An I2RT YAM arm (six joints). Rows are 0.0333 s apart.
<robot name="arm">
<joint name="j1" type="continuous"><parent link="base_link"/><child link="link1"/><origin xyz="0 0 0.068" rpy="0 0 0"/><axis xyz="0 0 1"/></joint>
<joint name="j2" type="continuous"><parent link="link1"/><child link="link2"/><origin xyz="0.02 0.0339 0.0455" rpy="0 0 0"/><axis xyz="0 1 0"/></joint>
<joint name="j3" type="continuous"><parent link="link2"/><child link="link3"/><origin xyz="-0.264 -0.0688 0" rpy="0 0 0"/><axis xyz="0 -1 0"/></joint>
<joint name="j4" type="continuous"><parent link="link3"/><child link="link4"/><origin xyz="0.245 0.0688 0.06" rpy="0 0 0"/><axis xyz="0 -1 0"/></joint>
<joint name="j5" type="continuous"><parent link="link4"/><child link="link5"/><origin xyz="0.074 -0.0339 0.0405" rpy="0 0 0"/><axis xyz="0 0 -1"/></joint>
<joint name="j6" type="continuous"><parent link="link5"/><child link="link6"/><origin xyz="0.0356 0 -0.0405" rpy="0 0 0"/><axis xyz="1 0 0"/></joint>
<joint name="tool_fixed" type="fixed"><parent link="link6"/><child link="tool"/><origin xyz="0 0 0" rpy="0 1.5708 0"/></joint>
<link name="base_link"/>
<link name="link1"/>
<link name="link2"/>
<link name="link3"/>
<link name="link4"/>
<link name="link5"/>
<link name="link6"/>
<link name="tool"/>
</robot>
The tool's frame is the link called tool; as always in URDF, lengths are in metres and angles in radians. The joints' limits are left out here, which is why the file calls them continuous.
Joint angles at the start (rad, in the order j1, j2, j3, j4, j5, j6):
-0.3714, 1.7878, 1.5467, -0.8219, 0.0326, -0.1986
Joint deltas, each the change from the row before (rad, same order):
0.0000, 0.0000, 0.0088, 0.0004, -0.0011, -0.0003
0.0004, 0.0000, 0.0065, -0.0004, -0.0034, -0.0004
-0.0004, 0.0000, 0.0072, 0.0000, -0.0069, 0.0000
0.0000, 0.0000, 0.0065, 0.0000, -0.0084, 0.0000
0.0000, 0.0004, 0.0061, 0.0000, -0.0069, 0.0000
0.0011, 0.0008, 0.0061, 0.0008, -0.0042, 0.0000
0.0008, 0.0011, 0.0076, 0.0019, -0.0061, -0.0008
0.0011, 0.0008, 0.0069, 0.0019, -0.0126, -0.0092
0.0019, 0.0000, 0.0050, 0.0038, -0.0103, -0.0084
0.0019, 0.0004, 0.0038, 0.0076, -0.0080, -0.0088
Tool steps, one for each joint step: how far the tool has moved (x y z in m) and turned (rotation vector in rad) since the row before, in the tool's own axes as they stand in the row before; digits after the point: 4 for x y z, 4 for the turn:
-0.0020, -0.0004, -0.0019, 0.0007, -0.0092, 0.0000
-0.0015, -0.0001, -0.0014, -0.0023, -0.0067, -0.0006
-0.0016, -0.0003, -0.0016, -0.0051, -0.0084, 0.0005
-0.0015, 0.0000, -0.0014, -0.0069, -0.0080, 0.0001
-0.0014, -0.0001, -0.0012, -0.0056, -0.0070, 0.0001
-0.0016, 0.0003, -0.0010, -0.0035, -0.0069, -0.0009
-0.0020, 0.0001, -0.0012, -0.0047, -0.0095, -0.0015
-0.0019, 0.0005, -0.0012, -0.0113, -0.0105, -0.0102
-0.0018, 0.0008, -0.0011, -0.0092, -0.0110, -0.0102
-0.0019, 0.0007, -0.0007, -0.0064, -0.0127, -0.0107

